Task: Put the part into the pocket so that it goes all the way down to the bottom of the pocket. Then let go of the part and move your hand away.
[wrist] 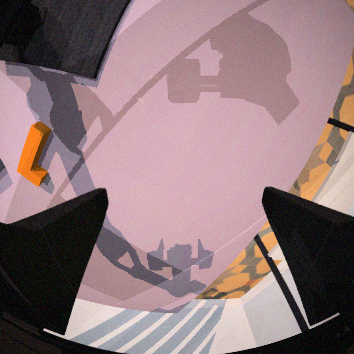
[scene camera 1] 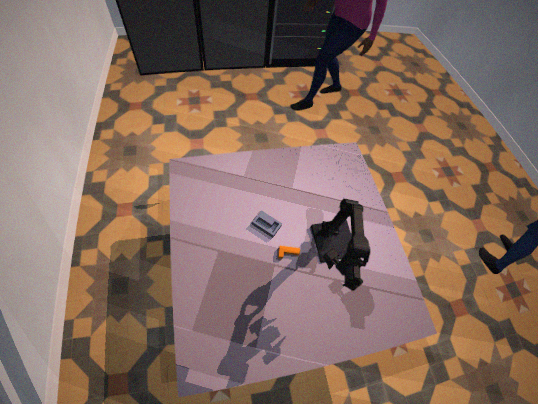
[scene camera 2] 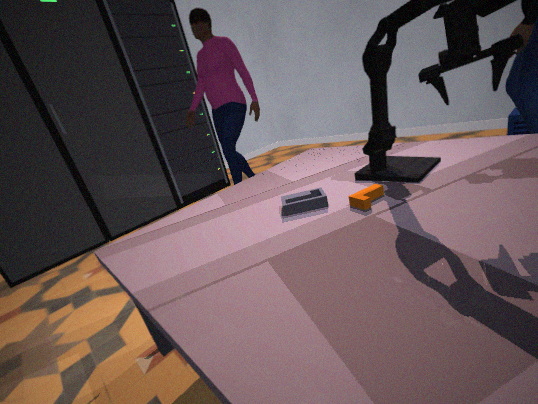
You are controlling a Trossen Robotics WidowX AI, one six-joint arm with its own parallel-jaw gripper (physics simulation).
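Pixels of known places: gripper, between the fingertips: (wrist: 186, 195) (scene camera 1: 336, 276) (scene camera 2: 470, 98); arm's base, origin of its link: (wrist: 27, 24) (scene camera 1: 325, 232) (scene camera 2: 377, 167).
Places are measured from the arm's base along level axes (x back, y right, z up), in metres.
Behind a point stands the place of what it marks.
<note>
The orange L-shaped part (scene camera 1: 288, 251) @(y -0.033, x -0.245, z 0.005 m) (scene camera 2: 361, 199) @(y -0.032, x -0.298, z 0.006 m) (wrist: 33, 147) @(y -0.041, x -0.221, z 0.006 m) lies flat on the table, between the pocket block and the arm's base. The grey block with the L-shaped pocket (scene camera 1: 265, 231) @(y 0.117, x -0.318, z 0.001 m) (scene camera 2: 305, 206) @(y 0.133, x -0.329, z -0.007 m) stands apart from the part, to its left in both scene views. The pocket's recess shows without the part in it. My gripper (scene camera 2: 471, 97) @(y -0.268, x -0.147, z 0.208 m) (wrist: 186, 195) @(y -0.268, x -0.147, z 0.208 m) is open and empty, high above the table. It is well away from the part, which is at the left in the wrist view. In scene camera 1 the fingers are hard to make out.
The pink table (scene camera 1: 210, 220) @(y 0.290, x -0.581, z -0.023 m) (scene camera 2: 250, 325) @(y 0.019, x -0.761, z -0.024 m) bears the arm's black base plate (scene camera 1: 332, 242) @(y -0.068, x 0.011, z -0.004 m) (scene camera 2: 415, 170) @(y -0.125, x -0.025, z -0.008 m), close to the part. Shadows of the arm cross the table. Dark cabinets (scene camera 1: 232, 35) (scene camera 2: 45, 125) and a person in a magenta top (scene camera 1: 352, 12) (scene camera 2: 220, 70) stand beyond the table.
</note>
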